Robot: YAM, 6 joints.
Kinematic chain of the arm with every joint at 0, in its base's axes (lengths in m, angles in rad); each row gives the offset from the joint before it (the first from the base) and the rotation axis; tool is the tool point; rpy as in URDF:
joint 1: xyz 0 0 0.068 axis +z
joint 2: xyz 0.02 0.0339 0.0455 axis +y
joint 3: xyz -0.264 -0.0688 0 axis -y
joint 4: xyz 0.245 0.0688 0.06 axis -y
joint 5: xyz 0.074 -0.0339 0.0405 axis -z
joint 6: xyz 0.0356 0 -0.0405 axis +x
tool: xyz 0 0 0 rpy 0 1.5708 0
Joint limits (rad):
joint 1: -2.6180..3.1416
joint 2: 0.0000..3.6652
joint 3: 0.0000..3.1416
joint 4: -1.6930..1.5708
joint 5: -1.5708..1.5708
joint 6: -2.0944..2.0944
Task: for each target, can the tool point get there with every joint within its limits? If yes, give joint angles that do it. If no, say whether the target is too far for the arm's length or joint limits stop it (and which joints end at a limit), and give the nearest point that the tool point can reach.
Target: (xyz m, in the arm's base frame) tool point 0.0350 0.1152 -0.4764
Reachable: no: joint limits stop it (at a limit: joint 2) | nearest point 0.0439 0.1445 -0.3669 | short by 0.114 m
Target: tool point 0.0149 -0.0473 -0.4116
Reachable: no: joint limits stop it (at a limit: joint 2) | nearest point 0.0256 -0.0812 -0.3413 | short by 0.079 m
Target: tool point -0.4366 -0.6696 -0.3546
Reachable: no: too far | nearest point -0.3045 -0.4670 -0.2070 | short by 0.283 m
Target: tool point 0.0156 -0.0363 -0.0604
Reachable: yes | joints 0.9710 3.2383 0.3344 0.1470 1.2189 -0.5069
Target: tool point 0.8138 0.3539 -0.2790
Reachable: no: too far | nearest point 0.5412 0.2354 -0.1445 | short by 0.326 m
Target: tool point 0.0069 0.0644 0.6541
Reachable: yes | joints -2.1097 1.1274 2.6422 -0.9236 0.8645 -0.6396
